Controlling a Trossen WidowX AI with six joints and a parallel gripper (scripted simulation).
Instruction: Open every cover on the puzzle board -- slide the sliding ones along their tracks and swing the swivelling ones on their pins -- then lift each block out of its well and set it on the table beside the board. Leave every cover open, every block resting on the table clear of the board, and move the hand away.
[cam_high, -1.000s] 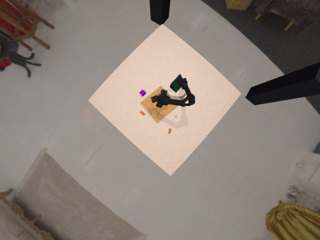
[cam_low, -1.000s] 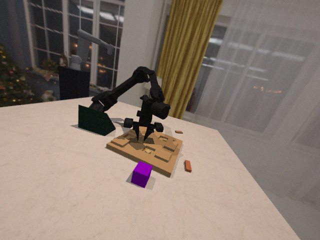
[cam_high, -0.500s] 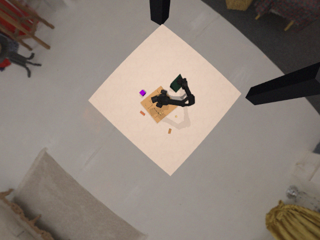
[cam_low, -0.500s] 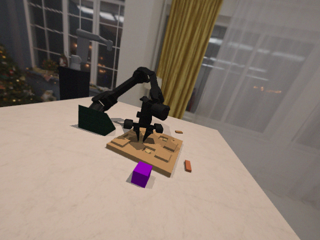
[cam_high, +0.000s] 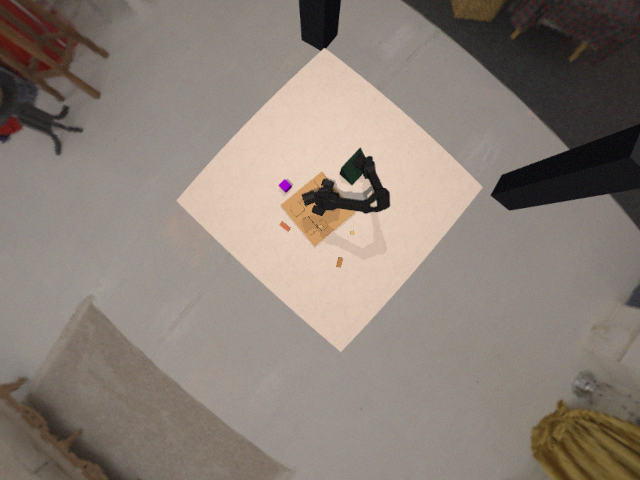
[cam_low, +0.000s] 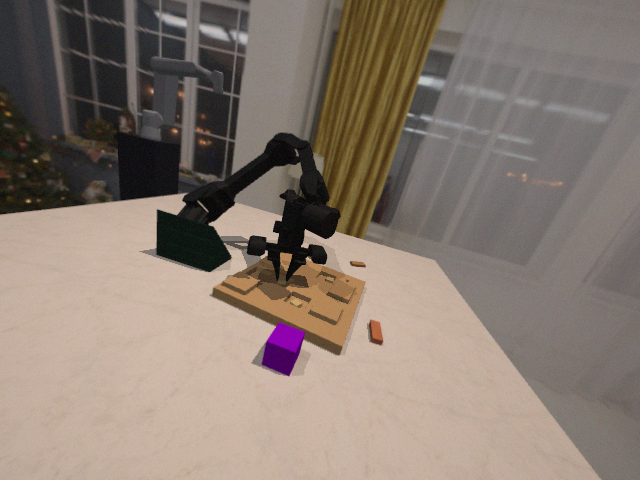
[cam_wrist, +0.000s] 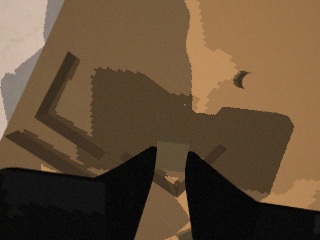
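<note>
Now: the tan puzzle board 4 cm ahead of my gripper tip and 1 cm to the right of it. The rest, counted from my gripper tip: purple cube: 21 cm to the right, 5 cm ahead; orange block: 24 cm ahead, 9 cm to the right, 2 cm below.
</note>
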